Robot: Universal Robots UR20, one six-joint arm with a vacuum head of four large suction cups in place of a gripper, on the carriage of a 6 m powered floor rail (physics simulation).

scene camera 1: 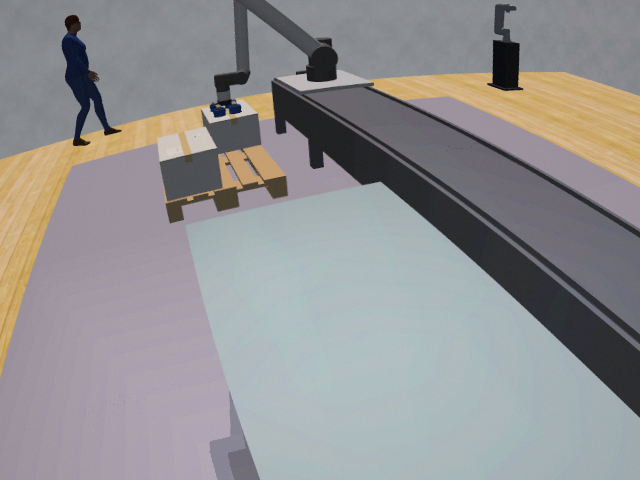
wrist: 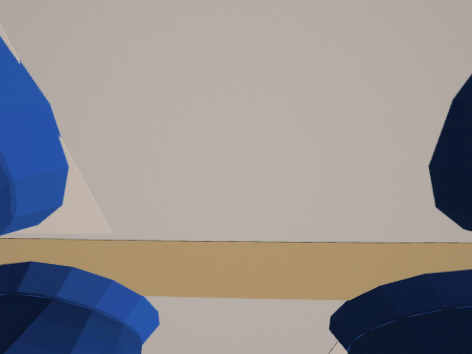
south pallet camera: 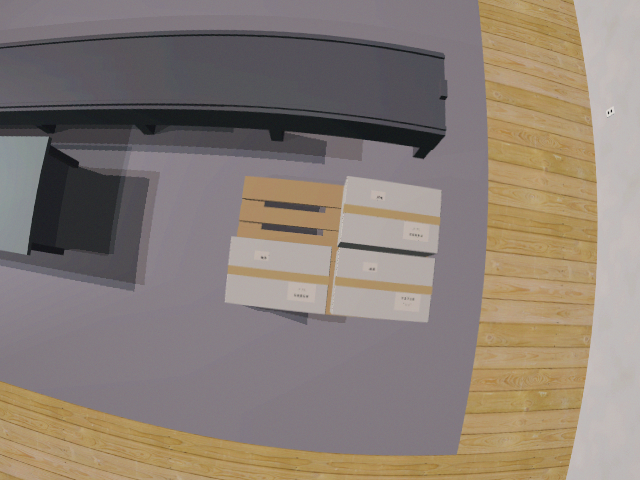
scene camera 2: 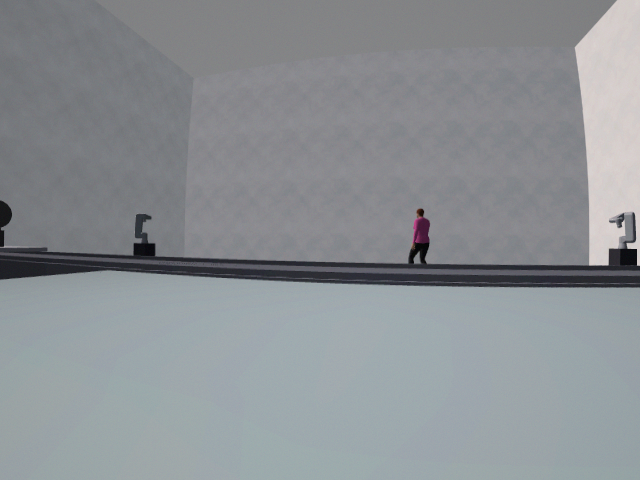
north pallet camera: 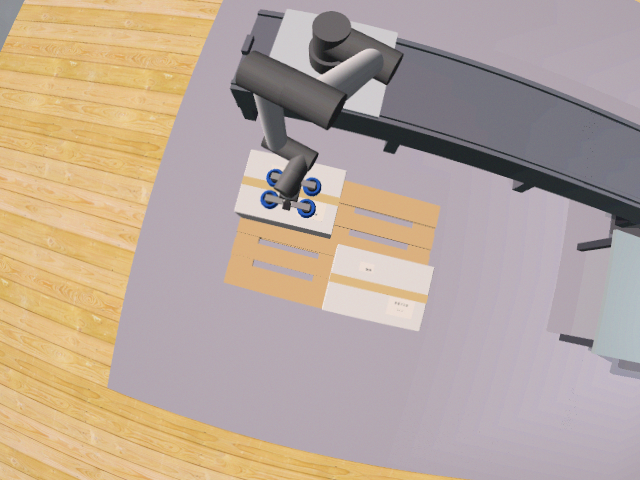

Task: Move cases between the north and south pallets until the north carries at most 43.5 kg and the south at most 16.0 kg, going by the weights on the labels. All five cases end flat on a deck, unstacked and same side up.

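Places are measured from the arm's base along level axes (x left, y back, z up), in millimetres.
Pixels of known places: hand, its tool point: (wrist: 243, 215); arm's base, origin of its link: (scene camera 1: 321, 79).
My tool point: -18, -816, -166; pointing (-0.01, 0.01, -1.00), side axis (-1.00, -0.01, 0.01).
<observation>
For each thing: its top centre in the pictures, then the offset to it from my tool point, as dx, dy, dz. "pt": a spot on its surface instead. Level surfaces: height alone.
- pale case, centre of its top: (wrist: 266, 280) (north pallet camera: 290, 190) (scene camera 1: 227, 110) -11, +18, +25
- north pallet, a spot on its surface: (north pallet camera: 392, 198) pt +585, +181, -260
- pale table, height of its surface: dz +126
My vacuum head (scene camera 1: 225, 108) (north pallet camera: 290, 192) (wrist: 245, 225) has its blue cups on the taped top of a pale case (scene camera 1: 235, 131) (north pallet camera: 333, 180) (wrist: 250, 125). That case is level at the far, rail-side corner of the north pallet (scene camera 1: 263, 162) (north pallet camera: 392, 198), at about deck height; a small gap below it cannot be ruled out. Another case (scene camera 1: 191, 173) (north pallet camera: 361, 297) lies flat at the diagonally opposite corner. On the south pallet (south pallet camera: 289, 191), three cases (south pallet camera: 382, 227) (south pallet camera: 258, 286) (south pallet camera: 372, 304) lie flat and unstacked, beside its bare rail-side left corner. Label weights are too small to read.
The floor rail (scene camera 1: 465, 180) (north pallet camera: 465, 87) (south pallet camera: 232, 72) runs beside both pallets. A pale table (scene camera 1: 361, 310) (scene camera 2: 310, 387) (north pallet camera: 620, 299) (south pallet camera: 15, 196) stands between them. A person in blue (scene camera 1: 77, 67) is behind the north pallet; a person in pink (scene camera 2: 421, 229) is beyond the rail.
</observation>
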